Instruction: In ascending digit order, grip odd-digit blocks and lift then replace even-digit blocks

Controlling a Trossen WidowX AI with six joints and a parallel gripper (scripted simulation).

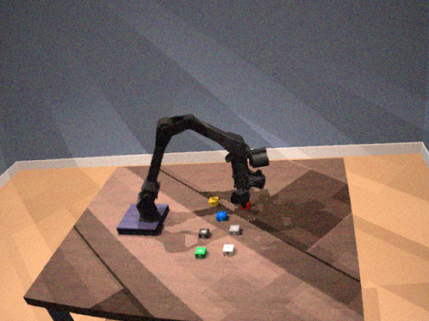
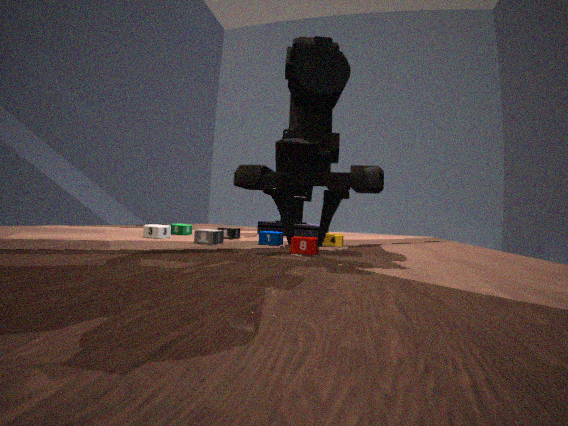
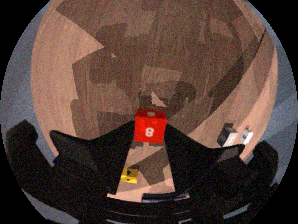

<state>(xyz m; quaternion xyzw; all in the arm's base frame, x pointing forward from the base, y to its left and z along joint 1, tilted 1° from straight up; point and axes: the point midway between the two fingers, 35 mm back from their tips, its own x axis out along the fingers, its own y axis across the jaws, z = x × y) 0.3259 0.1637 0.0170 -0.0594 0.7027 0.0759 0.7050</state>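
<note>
The grey block is 1 cm ahead of my gripper tip and 15 cm to the right of it. From my gripper tip the other things lie so: red block marked 8: right at my gripper tip; then yellow block marked 4: 13 cm behind; then blue block marked 1: 6 cm behind, 8 cm to the right.
</note>
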